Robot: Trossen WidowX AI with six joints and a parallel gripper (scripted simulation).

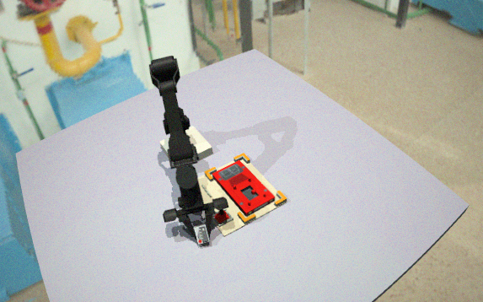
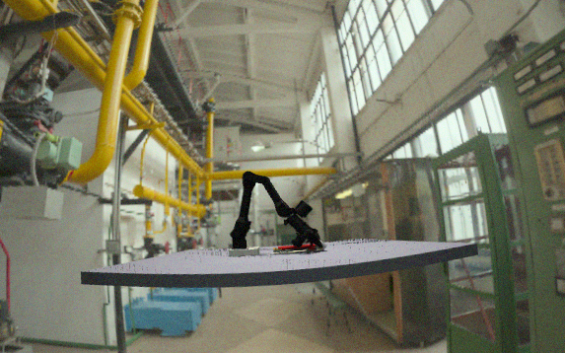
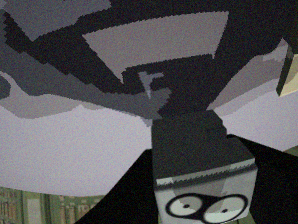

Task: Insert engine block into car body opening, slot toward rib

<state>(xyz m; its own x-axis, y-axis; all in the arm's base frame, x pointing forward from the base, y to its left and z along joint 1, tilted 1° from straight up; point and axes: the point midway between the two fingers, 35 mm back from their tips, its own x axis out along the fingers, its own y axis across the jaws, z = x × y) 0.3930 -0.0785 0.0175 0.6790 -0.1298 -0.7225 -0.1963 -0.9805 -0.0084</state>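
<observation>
Right now the engine block is 10 mm to the left of my gripper tip, 10 mm behind it and 10 mm above it. The rest, counted from my gripper tip: black peg: 90 mm to the left, 50 mm behind, 10 mm above.
</observation>
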